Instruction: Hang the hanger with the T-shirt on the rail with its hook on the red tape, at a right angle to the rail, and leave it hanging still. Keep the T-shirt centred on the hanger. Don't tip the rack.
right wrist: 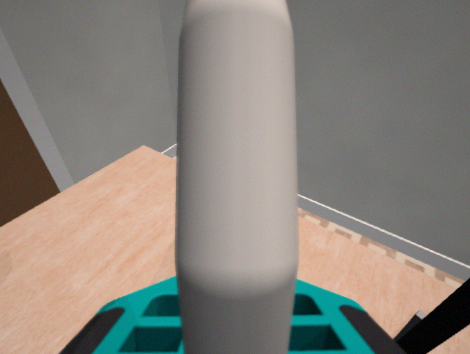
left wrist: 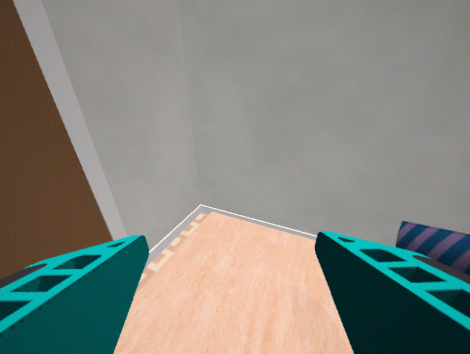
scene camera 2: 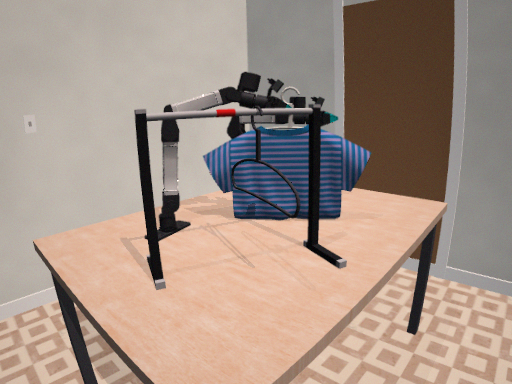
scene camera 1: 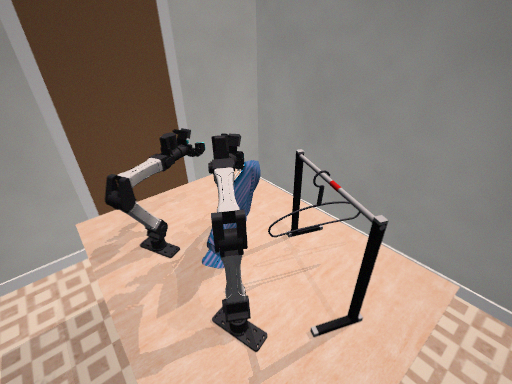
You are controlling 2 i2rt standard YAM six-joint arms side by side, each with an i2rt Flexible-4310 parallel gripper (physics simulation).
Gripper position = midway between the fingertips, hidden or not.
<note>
I see my left gripper [left wrist: 232, 241], my right gripper [right wrist: 231, 276], a white hanger [right wrist: 236, 223] and a rack [scene camera 2: 154, 259].
The rack also shows in scene camera 1 [scene camera 1: 379, 223]. The left wrist view does not show the white hanger: it is out of frame. The left wrist view misses the rack: it is out of frame.
</note>
